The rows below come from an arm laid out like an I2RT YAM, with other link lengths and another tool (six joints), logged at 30 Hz.
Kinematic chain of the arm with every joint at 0, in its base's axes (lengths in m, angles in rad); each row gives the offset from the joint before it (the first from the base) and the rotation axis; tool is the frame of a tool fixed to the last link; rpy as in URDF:
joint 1: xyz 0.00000 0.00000 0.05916 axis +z
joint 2: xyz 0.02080 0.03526 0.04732 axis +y
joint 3: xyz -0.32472 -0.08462 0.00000 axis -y
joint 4: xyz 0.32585 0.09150 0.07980 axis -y
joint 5: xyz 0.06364 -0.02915 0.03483 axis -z
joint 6: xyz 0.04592 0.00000 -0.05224 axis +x
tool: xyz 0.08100 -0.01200 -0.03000 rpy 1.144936 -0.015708 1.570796
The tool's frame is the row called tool.
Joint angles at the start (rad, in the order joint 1, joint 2, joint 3, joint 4, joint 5, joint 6):
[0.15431 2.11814 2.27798 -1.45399 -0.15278 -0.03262]
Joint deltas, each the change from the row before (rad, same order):
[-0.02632 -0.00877 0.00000 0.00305 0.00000 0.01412]
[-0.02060 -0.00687 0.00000 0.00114 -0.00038 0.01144]
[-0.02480 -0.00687 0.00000 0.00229 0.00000 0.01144]
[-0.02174 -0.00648 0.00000 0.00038 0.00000 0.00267]
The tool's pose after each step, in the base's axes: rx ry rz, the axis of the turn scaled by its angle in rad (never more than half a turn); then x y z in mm. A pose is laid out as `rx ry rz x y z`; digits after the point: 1 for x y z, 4 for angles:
1.7581 1.9824 0.8855 497.6 84.1 322.1
1.7820 1.9453 0.8844 497.8 74.1 325.4
1.8077 1.9028 0.8823 498.2 61.9 328.7
1.8226 1.8729 0.8802 498.1 51.1 331.9

